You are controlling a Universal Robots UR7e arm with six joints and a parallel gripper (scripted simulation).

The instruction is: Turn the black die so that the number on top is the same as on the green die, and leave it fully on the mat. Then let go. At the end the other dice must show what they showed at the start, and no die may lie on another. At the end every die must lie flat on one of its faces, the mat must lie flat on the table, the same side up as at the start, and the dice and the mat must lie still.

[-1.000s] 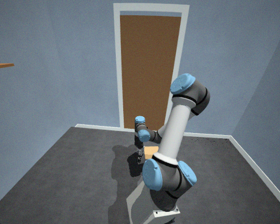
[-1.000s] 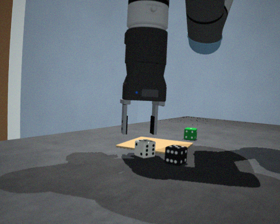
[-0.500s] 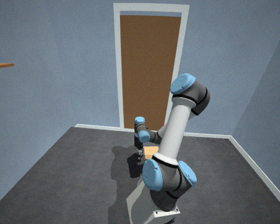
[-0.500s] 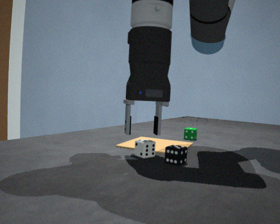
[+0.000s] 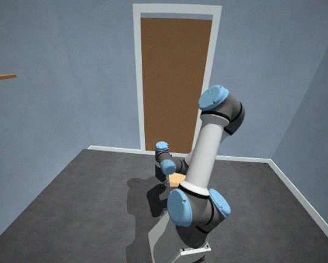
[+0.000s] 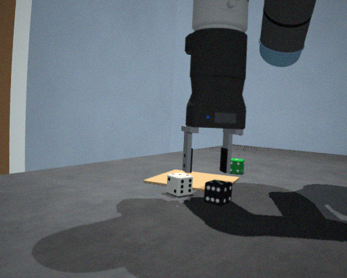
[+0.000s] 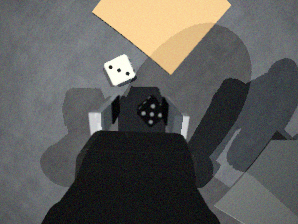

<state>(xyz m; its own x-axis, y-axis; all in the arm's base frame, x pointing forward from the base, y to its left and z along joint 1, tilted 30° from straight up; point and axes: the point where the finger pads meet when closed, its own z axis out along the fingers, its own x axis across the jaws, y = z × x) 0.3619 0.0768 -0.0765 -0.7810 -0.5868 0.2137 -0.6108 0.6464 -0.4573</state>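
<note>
The black die is 20 mm behind my hand and 40 mm below it. From my hand the other things lie so: white die: 50 mm ahead, 10 mm to the right, 40 mm below; tan mat: 60 mm ahead, 120 mm to the right, 60 mm below; green die: 20 mm ahead, 260 mm to the right, 40 mm below.
</note>
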